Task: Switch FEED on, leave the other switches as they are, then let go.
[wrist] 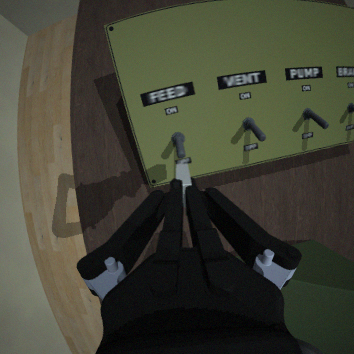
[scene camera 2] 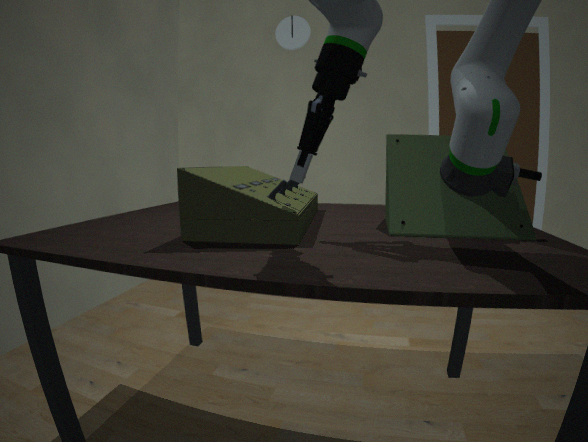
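The green sloped switch panel stands on the table. In the wrist view the FEED switch is a dark lever tilted toward its OFF label. The VENT switch, the PUMP switch and the partly visible BRAKE switch also lean to the OFF side. My gripper is shut and empty. Its fingertips are at the panel's lower edge, over part of the FEED OFF label, just below the FEED lever's tip. Whether they touch the lever or the panel cannot be told.
A larger green block stands on the dark table, to the right in the scene view, with the arm's lower part in front of it. A clock hangs on the wall and a door is behind the arm.
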